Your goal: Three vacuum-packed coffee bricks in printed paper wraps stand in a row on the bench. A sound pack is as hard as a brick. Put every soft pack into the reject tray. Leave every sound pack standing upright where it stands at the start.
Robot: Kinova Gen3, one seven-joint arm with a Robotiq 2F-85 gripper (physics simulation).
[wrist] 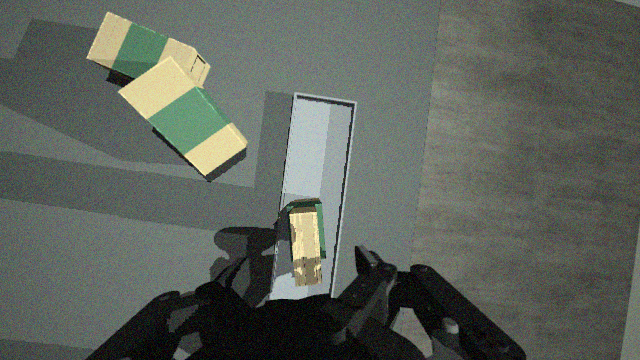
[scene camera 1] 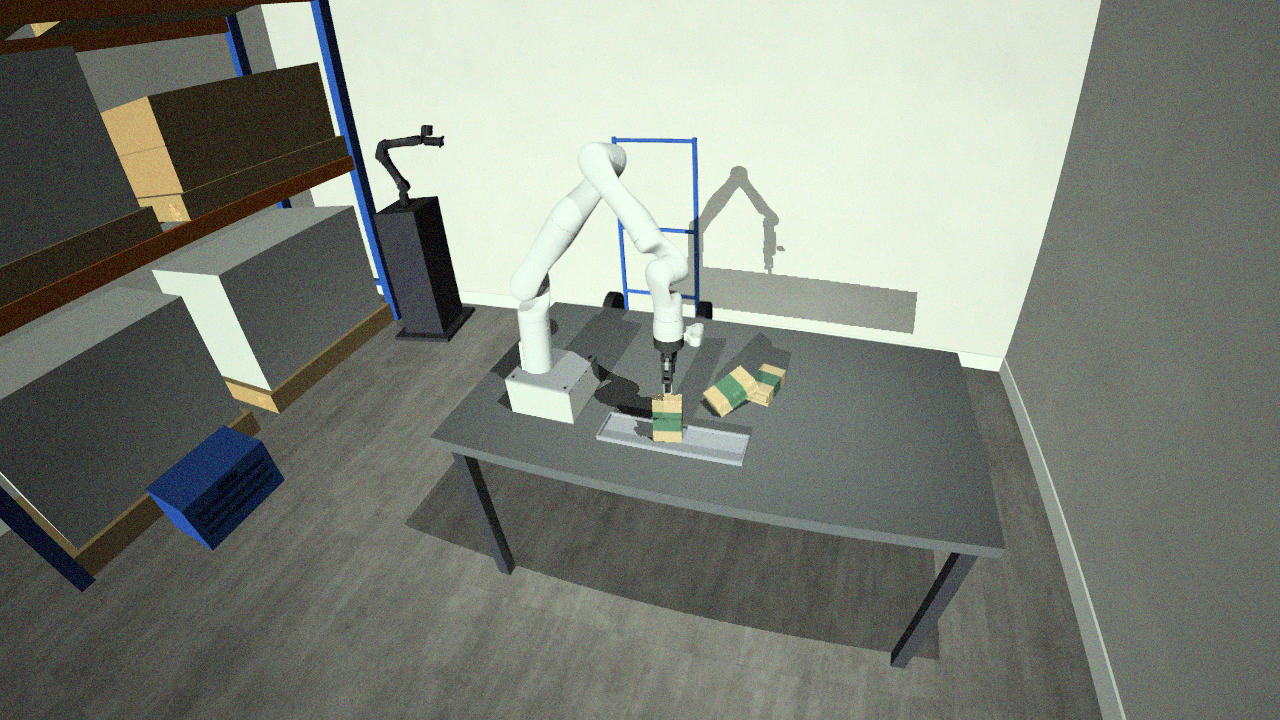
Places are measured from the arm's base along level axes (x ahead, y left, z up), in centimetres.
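Pixels of known places: gripper, fingertip midpoint: (wrist: 303, 263) (scene camera 1: 669, 382); arm's base, origin of the base link: (scene camera 1: 539, 365).
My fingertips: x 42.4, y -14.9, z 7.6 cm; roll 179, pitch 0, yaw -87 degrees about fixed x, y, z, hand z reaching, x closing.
Note:
For each thing: its top centre in the pictures, then the offset to it from my fingertips. Level surfaces: height alone.
- coffee pack, middle of its top: (wrist: 306, 249) (scene camera 1: 667, 397) dz -4.8, dx -0.7, dy -0.2 cm
- grey reject tray, middle of its top: (wrist: 311, 213) (scene camera 1: 672, 436) dz -17.8, dx +0.6, dy -1.1 cm
- second pack, middle of its top: (wrist: 185, 118) (scene camera 1: 730, 384) dz -11.4, dx +15.7, dy +16.0 cm
- third pack, middle of its top: (wrist: 140, 52) (scene camera 1: 766, 378) dz -14.3, dx +26.9, dy +24.2 cm
- bench, its level: dz -19.2 cm
A coffee pack (scene camera 1: 666, 420) (wrist: 305, 232), tan with a green band, stands upright in the grey reject tray (scene camera 1: 716, 445) (wrist: 307, 145), nearer the tray's robot-base end. My gripper (scene camera 1: 666, 388) (wrist: 303, 263) is open right above this pack, with its fingers apart on either side of the pack's top in the wrist view. A second pack (scene camera 1: 730, 391) (wrist: 189, 120) is tilted over, its end against a third pack (scene camera 1: 771, 381) (wrist: 142, 47). The third pack also looks tipped over. Both are on the bench behind the tray; the second partly covers the third in the wrist view.
The white robot base (scene camera 1: 547, 391) stands on the bench (scene camera 1: 859, 447) left of the tray. The bench's front edge runs close along the tray's front side. Beyond the bench are a blue hand truck (scene camera 1: 696, 183), a dark pedestal (scene camera 1: 413, 268) with a small black arm, and a blue crate (scene camera 1: 210, 479).

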